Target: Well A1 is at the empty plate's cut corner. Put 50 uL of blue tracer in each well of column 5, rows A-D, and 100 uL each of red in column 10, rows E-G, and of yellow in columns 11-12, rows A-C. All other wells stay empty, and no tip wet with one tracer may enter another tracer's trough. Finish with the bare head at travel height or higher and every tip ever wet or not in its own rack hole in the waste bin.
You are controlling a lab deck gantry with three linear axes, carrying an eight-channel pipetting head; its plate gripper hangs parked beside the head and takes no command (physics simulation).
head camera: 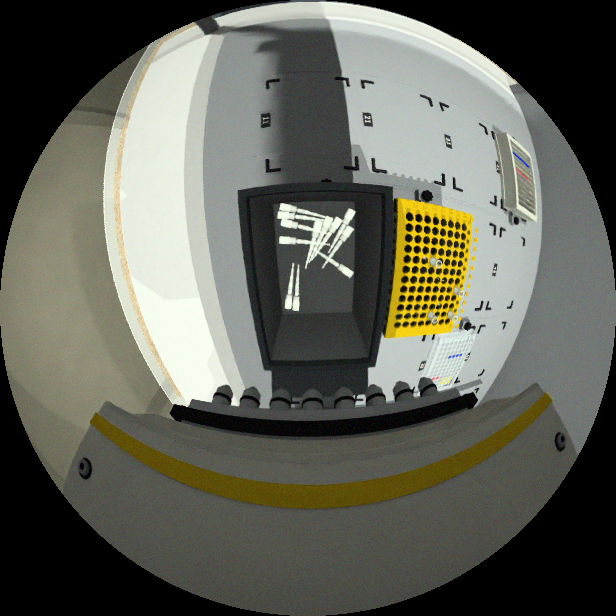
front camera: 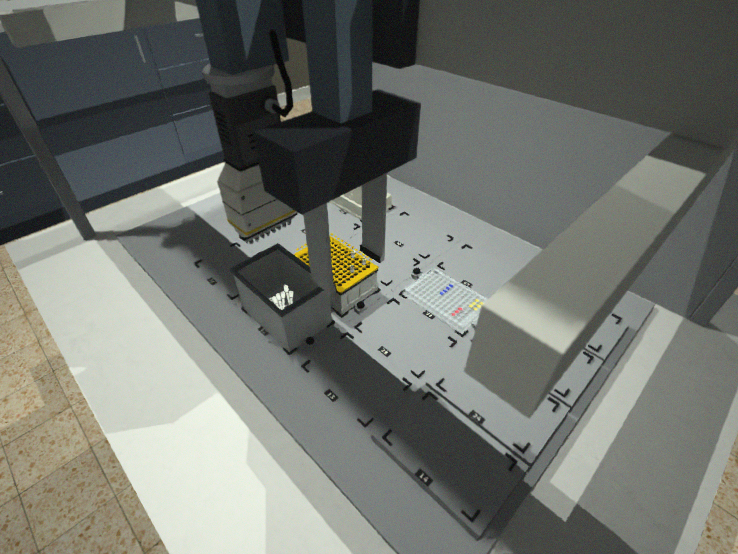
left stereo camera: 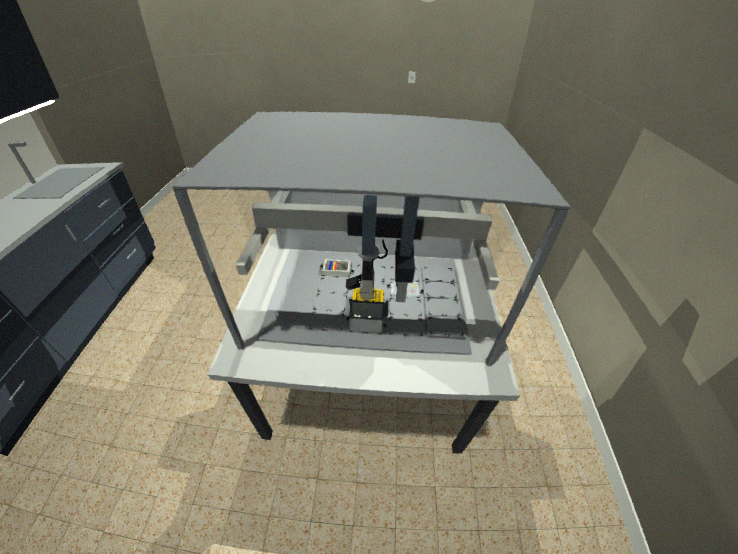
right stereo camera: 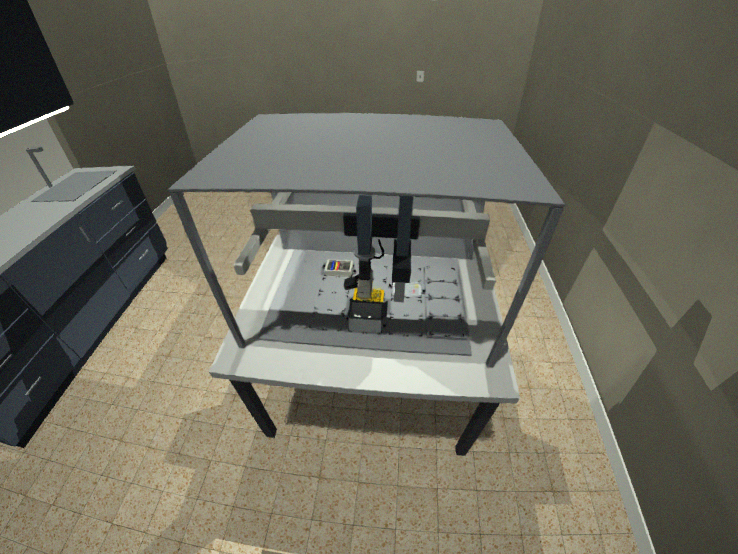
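Observation:
The pipetting head [front camera: 259, 199] [left stereo camera: 367, 289] is raised near the waste bin [front camera: 307, 327] [head camera: 287, 188] [left stereo camera: 366, 325] [right stereo camera: 365, 325]; its eight nozzles [head camera: 312, 397] carry no tips. Several white tips [front camera: 282, 296] [head camera: 327, 229] lie loose in the bin. The yellow tip rack [front camera: 360, 292] [head camera: 392, 330] has mostly empty holes and several clear tips. The plate [front camera: 423, 290] [head camera: 448, 344] shows four blue wells [front camera: 446, 289] [head camera: 455, 356], red wells [front camera: 456, 311] and yellow wells [front camera: 476, 304]. The trough block [head camera: 505, 172] [left stereo camera: 336, 274] shows colored strips. My parked gripper [front camera: 347, 272] is open, its paddles wide apart.
The grey gantry beam [front camera: 596, 250] partly covers the plate's right end in the front view. A post [left stereo camera: 208, 268] stands at the front left and another post [left stereo camera: 527, 286] at the front right. Black knobs [front camera: 360, 305] [head camera: 426, 195] stand beside the labware.

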